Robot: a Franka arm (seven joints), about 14 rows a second.
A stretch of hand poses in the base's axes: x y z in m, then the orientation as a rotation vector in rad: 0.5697 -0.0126 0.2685 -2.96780 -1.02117 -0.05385; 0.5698 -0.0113 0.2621 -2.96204 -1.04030 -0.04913; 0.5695 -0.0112 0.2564 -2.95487 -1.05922 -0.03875; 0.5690 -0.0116 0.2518 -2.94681 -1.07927 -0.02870; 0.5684 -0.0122 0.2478 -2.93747 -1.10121 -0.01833; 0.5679 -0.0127 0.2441 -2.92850 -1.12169 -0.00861; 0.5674 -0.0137 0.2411 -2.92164 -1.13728 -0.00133; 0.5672 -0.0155 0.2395 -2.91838 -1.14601 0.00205; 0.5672 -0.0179 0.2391 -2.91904 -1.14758 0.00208; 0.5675 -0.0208 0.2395 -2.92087 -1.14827 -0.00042; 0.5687 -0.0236 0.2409 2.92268 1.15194 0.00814; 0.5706 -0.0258 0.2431 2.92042 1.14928 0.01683; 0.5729 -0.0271 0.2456 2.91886 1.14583 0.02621; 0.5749 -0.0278 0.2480 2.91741 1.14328 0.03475; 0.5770 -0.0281 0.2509 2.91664 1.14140 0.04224; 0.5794 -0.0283 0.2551 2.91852 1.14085 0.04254
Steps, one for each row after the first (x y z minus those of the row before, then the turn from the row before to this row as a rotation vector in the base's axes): 0.0001 0.0013 -0.0064 -0.00190 0.00252 0.01271; -0.0003 0.0001 -0.0057 -0.00183 0.00635 0.01290; -0.0005 -0.0004 -0.0046 -0.00151 0.00624 0.01378; -0.0006 -0.0006 -0.0040 -0.00125 0.00655 0.01520; -0.0005 -0.0005 -0.0037 -0.00114 0.00615 0.01426; -0.0005 -0.0010 -0.0030 -0.00093 0.00458 0.01087; -0.0002 -0.0018 -0.0016 -0.00091 0.00194 0.00595; 0.0000 -0.0024 -0.0004 -0.00111 -0.00042 0.00078; 0.0003 -0.0029 0.0004 -0.00124 -0.00220 -0.00002; 0.0012 -0.0028 0.0014 -0.00118 -0.00575 0.00174; 0.0019 -0.0022 0.0022 -0.00080 -0.00627 -0.00106; 0.0023 -0.0013 0.0025 -0.00026 -0.00654 -0.00169; 0.0020 -0.0007 0.0024 -0.00004 -0.00589 -0.00118; 0.0021 -0.0003 0.0029 0.00054 -0.00494 -0.00093; 0.0024 -0.0002 0.0042 0.00152 0.00040 -0.00074
